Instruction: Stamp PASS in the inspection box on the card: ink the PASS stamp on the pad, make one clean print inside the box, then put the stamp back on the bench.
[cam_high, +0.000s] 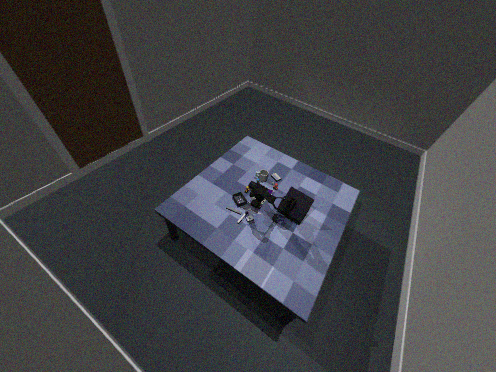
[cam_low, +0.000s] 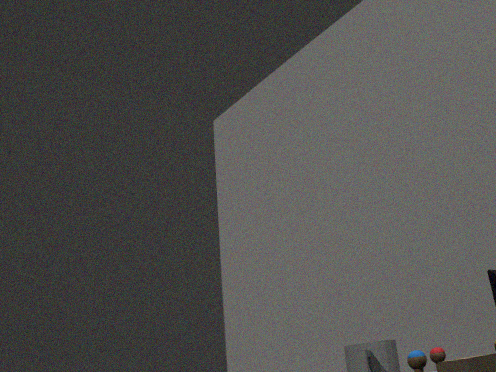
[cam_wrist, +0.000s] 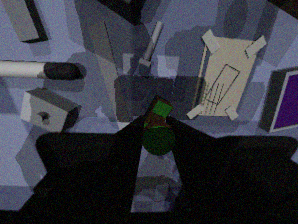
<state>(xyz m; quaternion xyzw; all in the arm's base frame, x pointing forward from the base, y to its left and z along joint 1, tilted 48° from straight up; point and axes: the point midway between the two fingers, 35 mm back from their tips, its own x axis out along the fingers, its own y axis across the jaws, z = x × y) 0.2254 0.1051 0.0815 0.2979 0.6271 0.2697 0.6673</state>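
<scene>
My gripper tip is 1 cm short of the ink pad, 20 cm to the left of it and 4 cm above it. Round my gripper tip: grey box 1 cm behind, 14 cm to the left, 3 cm below; green-knobbed stamp right at my gripper tip; card 4 cm ahead, 9 cm to the right, 5 cm below.
</scene>
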